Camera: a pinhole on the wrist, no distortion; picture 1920 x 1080 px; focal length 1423.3 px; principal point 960.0 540.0 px. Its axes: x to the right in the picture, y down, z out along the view. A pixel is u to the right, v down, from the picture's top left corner.
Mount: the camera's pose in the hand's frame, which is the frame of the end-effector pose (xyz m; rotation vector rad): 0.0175 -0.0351 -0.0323 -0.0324 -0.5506 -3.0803
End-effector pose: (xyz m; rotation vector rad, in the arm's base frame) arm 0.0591 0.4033 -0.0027 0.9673 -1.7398 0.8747
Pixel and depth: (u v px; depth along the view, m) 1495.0 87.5 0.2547
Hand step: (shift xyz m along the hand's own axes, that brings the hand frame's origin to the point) -0.0748 0.1283 0.1807
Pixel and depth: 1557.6 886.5 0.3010
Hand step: -0.1022 -0.0006 0.2782
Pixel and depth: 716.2 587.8 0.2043
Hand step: 0.0563 0.0296 0.1609
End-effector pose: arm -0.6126 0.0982 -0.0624 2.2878 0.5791 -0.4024
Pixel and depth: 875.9 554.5 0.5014
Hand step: 0.0563 0.1341 0.4390
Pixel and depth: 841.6 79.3 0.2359
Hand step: 0.0402 0.1184 0.1621
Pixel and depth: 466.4 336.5 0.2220
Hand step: 0.0980 0.0722 0.1632
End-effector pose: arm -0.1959 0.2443 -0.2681 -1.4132 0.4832 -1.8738
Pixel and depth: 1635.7 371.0 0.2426
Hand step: -0.0937 0.0750 0.1879
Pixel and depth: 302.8 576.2 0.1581
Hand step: 0.0934 0.0165 0.1157
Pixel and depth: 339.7 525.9 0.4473
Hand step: 0.2205 0.1257 0.3813
